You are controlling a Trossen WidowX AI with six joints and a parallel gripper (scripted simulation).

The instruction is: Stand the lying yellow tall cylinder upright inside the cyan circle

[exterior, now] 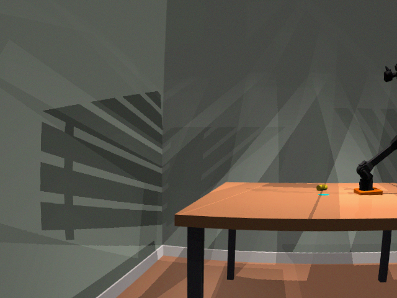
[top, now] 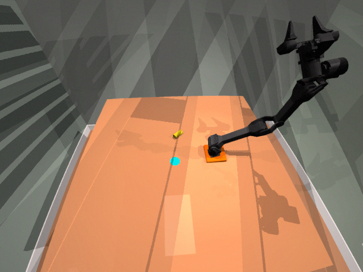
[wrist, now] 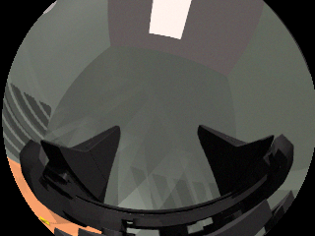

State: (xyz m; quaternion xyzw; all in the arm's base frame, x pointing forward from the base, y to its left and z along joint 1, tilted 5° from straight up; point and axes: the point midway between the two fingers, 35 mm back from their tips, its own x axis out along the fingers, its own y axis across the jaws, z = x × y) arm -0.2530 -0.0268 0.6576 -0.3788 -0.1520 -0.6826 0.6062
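Right now the yellow tall cylinder is 710 mm below my gripper tip, 390 mm ahead of it and 190 mm to the right of it. Also, from my gripper tip: cyan circle: 720 mm below, 450 mm ahead, 10 mm to the left.
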